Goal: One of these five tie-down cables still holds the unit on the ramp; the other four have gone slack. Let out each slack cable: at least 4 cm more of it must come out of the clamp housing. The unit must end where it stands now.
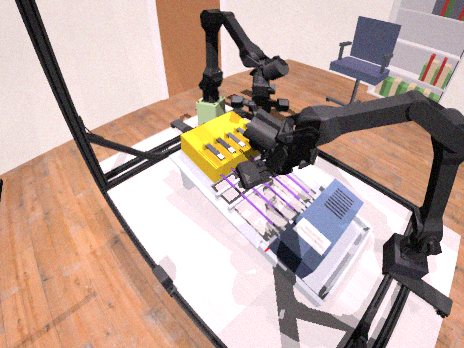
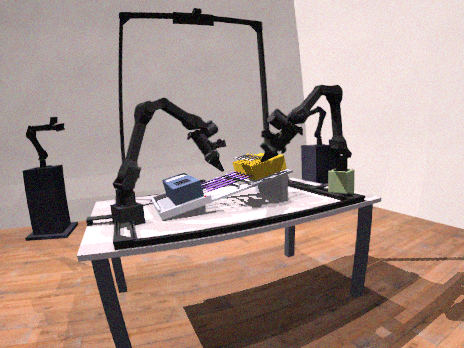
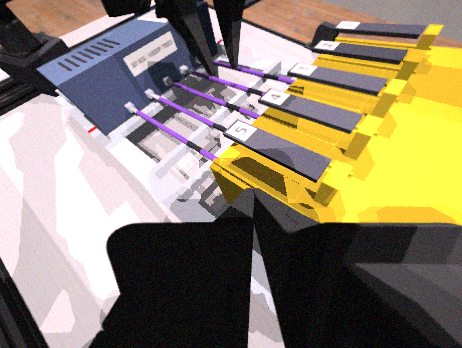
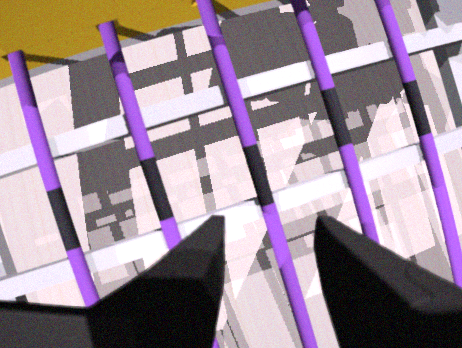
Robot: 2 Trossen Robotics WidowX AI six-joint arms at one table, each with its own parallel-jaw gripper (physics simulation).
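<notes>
A blue unit point(image 1: 324, 221) point(image 2: 180, 190) point(image 3: 102, 79) rests low on the tilted white ramp point(image 1: 196, 179) point(image 2: 272, 177). Several purple cables point(image 1: 251, 204) point(image 2: 224, 181) point(image 3: 171, 129) point(image 4: 129, 97) run from it up into the yellow clamp housing point(image 1: 196, 141) point(image 2: 262, 167) point(image 3: 368, 193), which carries numbered grey levers point(image 3: 278, 148). My right gripper point(image 1: 252, 177) point(image 2: 219, 168) point(image 3: 223, 71) point(image 4: 270, 229) is open a little, its fingers astride the middle cable just above it, close to the housing. My left gripper point(image 2: 264, 159) point(image 3: 251, 195) is shut and empty at the housing's edge near lever 5.
A green block point(image 1: 210, 108) point(image 2: 341, 180) carries the left arm's base behind the housing. A black frame rail point(image 1: 165, 279) point(image 2: 237, 226) rims the table. A small red mark point(image 1: 266, 248) point(image 3: 91, 129) sits on the ramp by the unit's corner. A chair point(image 1: 365, 52) stands far off.
</notes>
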